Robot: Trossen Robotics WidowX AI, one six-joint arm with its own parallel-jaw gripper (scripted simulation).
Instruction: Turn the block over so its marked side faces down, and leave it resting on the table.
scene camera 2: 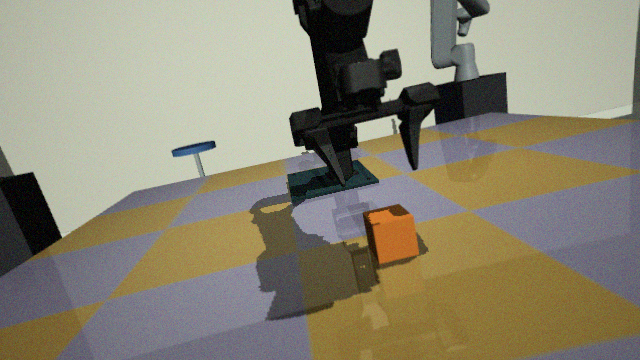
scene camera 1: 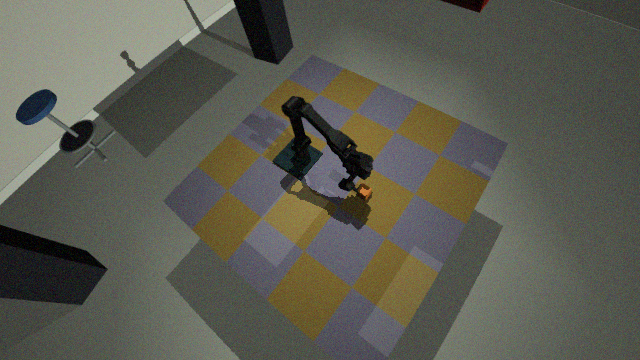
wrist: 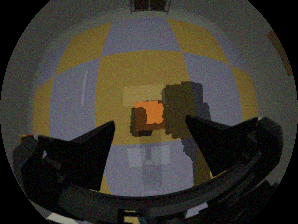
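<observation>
There's an orange block [scene camera 2: 391,233], and the wrist view has the block [wrist: 150,116] as well. My gripper [scene camera 2: 379,178] is open with nothing in it, and you'd find the gripper [wrist: 151,121] in the wrist view too.
</observation>
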